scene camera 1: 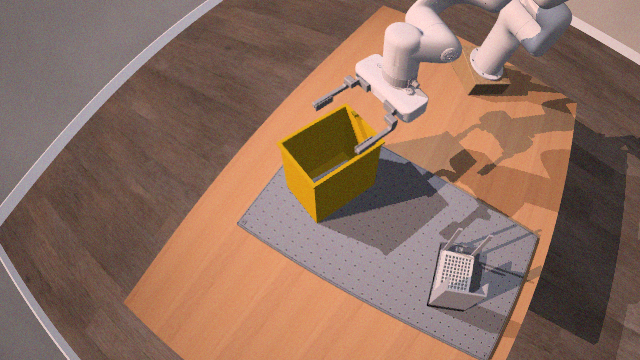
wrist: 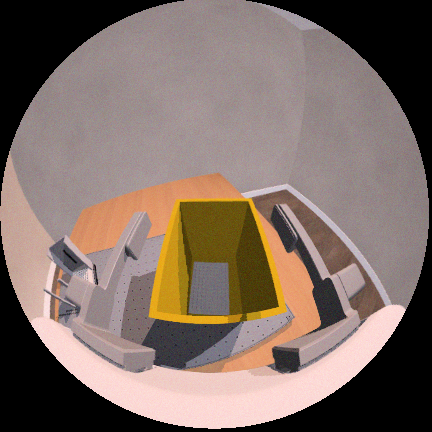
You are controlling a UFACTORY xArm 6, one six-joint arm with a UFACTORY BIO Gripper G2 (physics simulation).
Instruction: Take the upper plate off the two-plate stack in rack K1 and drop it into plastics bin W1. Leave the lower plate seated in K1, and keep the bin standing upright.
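Frame: origin at the arm's base, x left, y back, z up, level; metres.
Seen in the pictures: hand, its tool point: [scene camera 1: 343, 122] [wrist: 209, 232]; arm's base, origin of its link: [scene camera 1: 486, 64].
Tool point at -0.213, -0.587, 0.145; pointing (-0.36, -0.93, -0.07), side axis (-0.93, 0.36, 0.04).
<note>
Pixels of each thing's middle, then the offset from my tool point to it, as dx, dy, dz. Level surfaces: height alone.
- yellow bin W1, middle of its body: [wrist: 214, 271] [scene camera 1: 331, 165] -0.015, -0.021, -0.139
- grey-looking plate, middle of its body: [scene camera 1: 335, 185] [wrist: 209, 286] -0.003, -0.021, -0.220
- Rack K1, middle of its body: [scene camera 1: 461, 268] [wrist: 71, 279] +0.359, -0.086, -0.154
- white gridded plate, middle of its body: [scene camera 1: 454, 278] [wrist: 82, 283] +0.362, -0.096, -0.202
- grey perforated board, height of its surface: dz -0.229
- wooden table, height of its surface: dz -0.242
The yellow bin W1 [scene camera 1: 345, 192] [wrist: 216, 319] stands upright on the grey perforated board. A grey-looking plate [scene camera 1: 330, 171] [wrist: 210, 290] lies low inside the bin; the near wall hides most of it in the scene view. My gripper [scene camera 1: 336, 128] [wrist: 212, 225] is open and empty, with its two fingers spread wide above the bin opening. Rack K1 [scene camera 1: 456, 300] [wrist: 70, 252] stands at the right of the board in the scene view. A white gridded plate [scene camera 1: 456, 271] [wrist: 86, 274] sits in the rack, partly hidden by a rack wall in the wrist view.
The grey perforated board [scene camera 1: 280, 235] [wrist: 255, 325] lies on the wooden table [scene camera 1: 215, 260] [wrist: 150, 197]. Two thin upright prongs rise at the rack's far end. The robot's base stands at the table's far side in the scene view.
</note>
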